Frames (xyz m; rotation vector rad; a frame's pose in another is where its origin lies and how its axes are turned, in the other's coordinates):
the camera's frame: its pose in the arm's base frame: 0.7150 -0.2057 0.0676 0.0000 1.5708 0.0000
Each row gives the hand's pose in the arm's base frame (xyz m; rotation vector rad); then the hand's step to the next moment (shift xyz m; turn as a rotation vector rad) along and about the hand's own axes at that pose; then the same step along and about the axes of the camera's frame.
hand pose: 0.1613 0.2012 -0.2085 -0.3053 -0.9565 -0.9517
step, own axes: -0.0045 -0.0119 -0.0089 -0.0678 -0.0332 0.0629
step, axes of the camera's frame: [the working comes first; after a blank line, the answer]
step, axes of the arm's base frame: -0.0056 -0.0097 -0.0107 -0.0768 0.0563 -0.0241

0.0107 -0.0097 -0.0056 0.0241 0.0563 -0.0768
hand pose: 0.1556 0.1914 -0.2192 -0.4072 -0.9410 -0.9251
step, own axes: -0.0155 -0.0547 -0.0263 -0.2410 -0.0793 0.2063
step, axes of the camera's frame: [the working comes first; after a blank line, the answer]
step, axes of the arm's base frame: -0.0355 -0.0406 -0.0318 -0.2326 0.2106 -0.0923

0.0318 -0.0406 -0.0355 0.0923 0.2106 -0.2326
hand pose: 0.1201 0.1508 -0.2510 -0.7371 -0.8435 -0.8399
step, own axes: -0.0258 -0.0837 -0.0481 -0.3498 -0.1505 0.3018
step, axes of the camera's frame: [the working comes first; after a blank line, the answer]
step, axes of the arm's base frame: -0.0659 -0.0704 -0.0263 -0.3686 0.2909 -0.1250

0.0263 -0.0704 -0.0659 0.1250 0.2909 -0.3686
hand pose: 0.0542 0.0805 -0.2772 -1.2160 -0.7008 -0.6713
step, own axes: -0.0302 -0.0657 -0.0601 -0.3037 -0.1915 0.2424
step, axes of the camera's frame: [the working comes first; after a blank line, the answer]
step, axes of the arm's base frame: -0.0627 -0.0700 0.0032 -0.3650 0.2204 -0.0766

-0.0032 -0.0700 -0.0627 0.0766 0.2204 -0.3650
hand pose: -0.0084 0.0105 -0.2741 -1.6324 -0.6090 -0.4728
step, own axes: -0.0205 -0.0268 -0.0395 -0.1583 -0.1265 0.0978
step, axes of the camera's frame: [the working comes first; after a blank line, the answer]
step, axes of the arm's base frame: -0.0314 -0.0391 0.0138 -0.2060 0.0891 -0.0151

-0.0138 -0.0391 -0.0314 0.0151 0.0891 -0.2060
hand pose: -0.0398 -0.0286 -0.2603 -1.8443 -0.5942 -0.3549
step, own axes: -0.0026 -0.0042 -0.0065 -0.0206 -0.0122 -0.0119
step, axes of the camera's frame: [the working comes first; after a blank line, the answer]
step, axes of the arm's base frame: -0.0042 -0.0056 0.0042 -0.0234 -0.0126 0.0031

-0.0042 -0.0056 -0.0042 -0.0031 -0.0126 -0.0234
